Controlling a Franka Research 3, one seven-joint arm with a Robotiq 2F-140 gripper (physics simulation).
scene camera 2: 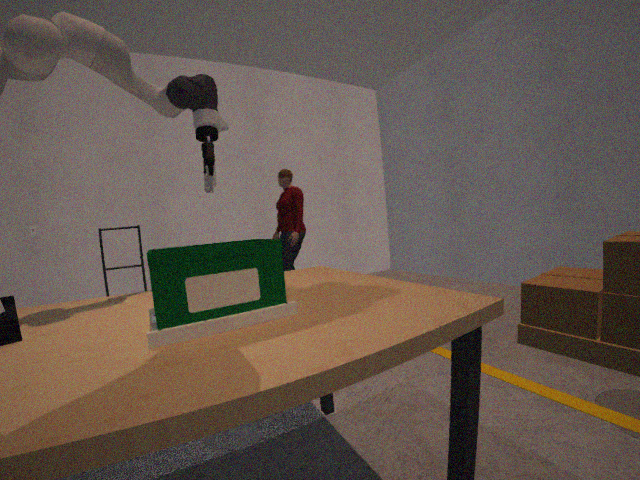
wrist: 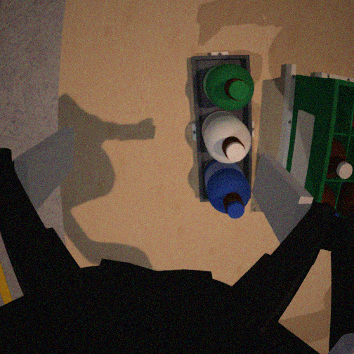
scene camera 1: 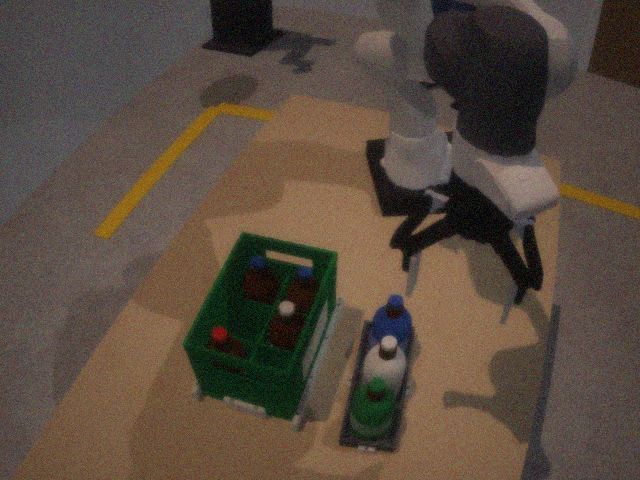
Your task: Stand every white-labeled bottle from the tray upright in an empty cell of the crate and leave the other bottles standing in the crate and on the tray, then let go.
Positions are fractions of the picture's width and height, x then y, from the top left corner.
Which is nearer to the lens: the blue bottle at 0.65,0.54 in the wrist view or the green bottle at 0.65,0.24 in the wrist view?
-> The green bottle.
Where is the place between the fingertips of the gripper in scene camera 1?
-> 0.72,0.63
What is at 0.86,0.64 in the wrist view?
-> The gripper.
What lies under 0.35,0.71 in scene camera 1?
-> A red-capped bottle.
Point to a white bottle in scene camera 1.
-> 0.60,0.75
